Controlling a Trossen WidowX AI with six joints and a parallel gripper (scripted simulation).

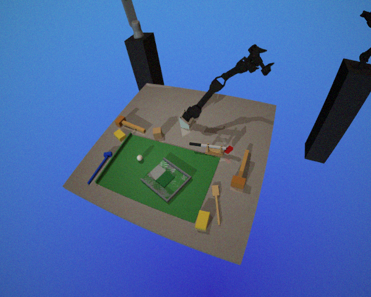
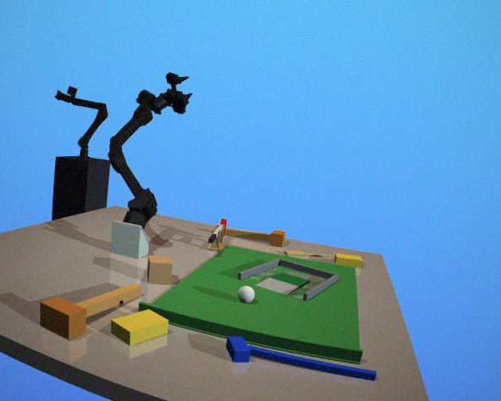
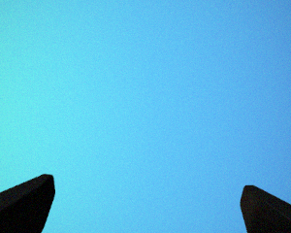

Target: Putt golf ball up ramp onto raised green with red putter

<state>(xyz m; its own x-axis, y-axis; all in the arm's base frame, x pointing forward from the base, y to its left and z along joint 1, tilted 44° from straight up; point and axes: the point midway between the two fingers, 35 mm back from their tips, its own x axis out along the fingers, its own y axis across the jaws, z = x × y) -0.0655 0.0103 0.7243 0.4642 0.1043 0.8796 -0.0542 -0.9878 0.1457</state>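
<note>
The tan cube is 24 cm ahead of my gripper tip, 70 cm to the right of it and 58 cm below it. From my gripper tip the other things lie so: red putter (27 cm ahead, 27 cm to the right, 55 cm below); then wooden paddle (61 cm ahead, 13 cm to the right, 60 cm below); then wooden stand (28 cm ahead, 25 cm to the right, 57 cm below).
</note>
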